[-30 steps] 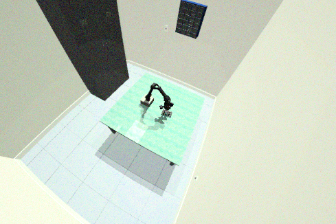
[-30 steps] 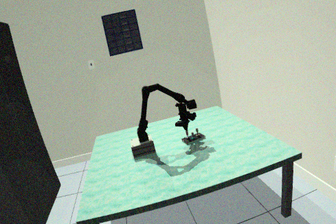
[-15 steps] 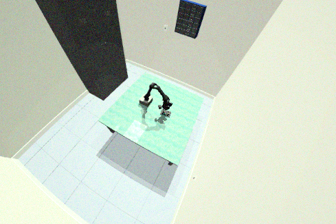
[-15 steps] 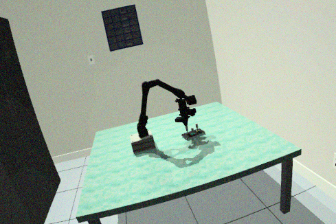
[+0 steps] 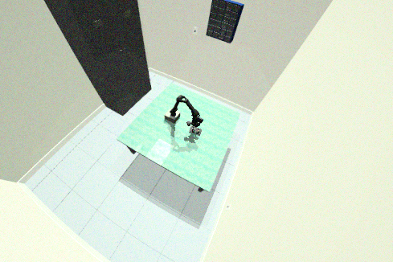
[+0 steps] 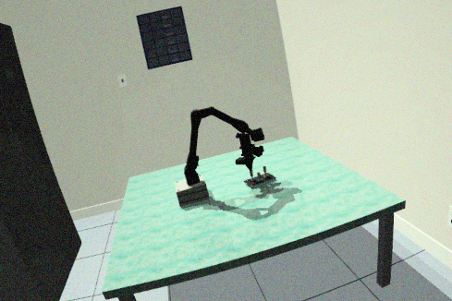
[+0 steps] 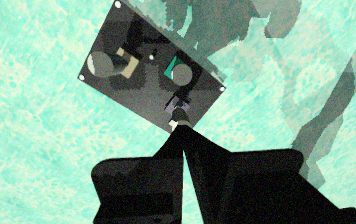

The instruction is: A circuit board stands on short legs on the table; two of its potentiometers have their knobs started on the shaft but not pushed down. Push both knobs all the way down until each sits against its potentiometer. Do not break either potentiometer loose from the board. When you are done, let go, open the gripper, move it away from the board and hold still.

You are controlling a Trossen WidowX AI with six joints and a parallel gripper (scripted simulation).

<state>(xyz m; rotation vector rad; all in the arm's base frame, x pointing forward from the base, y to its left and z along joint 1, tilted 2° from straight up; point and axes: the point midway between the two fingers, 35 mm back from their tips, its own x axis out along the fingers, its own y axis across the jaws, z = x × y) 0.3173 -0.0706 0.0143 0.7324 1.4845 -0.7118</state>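
The grey round knob is 4 cm to the right of my gripper tip, 3 cm below it and 3 cm ahead of it. Round my gripper tip: teal potentiometer: 4 cm to the right, 4 cm below, 3 cm ahead.
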